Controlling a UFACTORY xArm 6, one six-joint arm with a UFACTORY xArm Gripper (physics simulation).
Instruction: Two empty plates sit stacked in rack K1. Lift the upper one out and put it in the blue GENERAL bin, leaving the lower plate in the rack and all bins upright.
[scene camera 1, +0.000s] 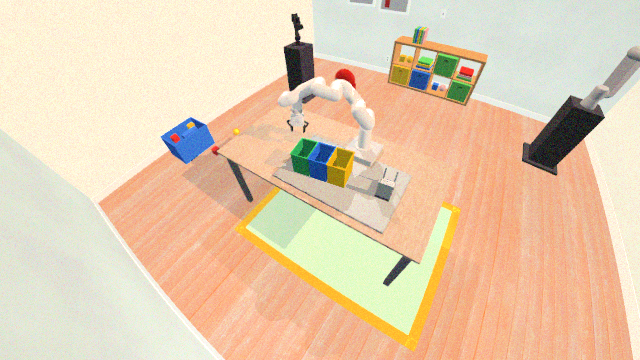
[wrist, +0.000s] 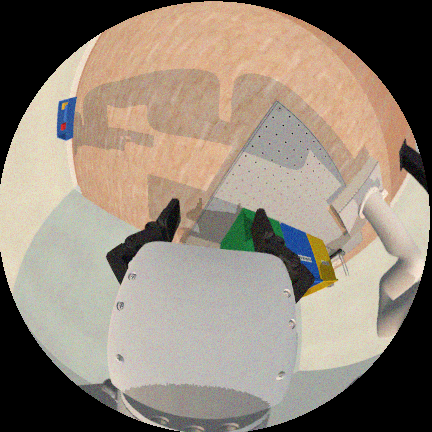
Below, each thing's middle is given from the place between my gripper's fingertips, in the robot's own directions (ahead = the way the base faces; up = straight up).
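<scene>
Green bin (wrist: 238, 237): my gripper is 14 cm short of it, 6 cm above it and 17 cm to the right of it. Counted from my hand, the yellow bin (scene camera 1: 339, 167) is 43 cm to the left of it, 8 cm ahead of it and 6 cm below it; the blue general bin (wrist: 296, 240) is 30 cm to the left of my hand, 11 cm ahead of it and 6 cm below it.
</scene>
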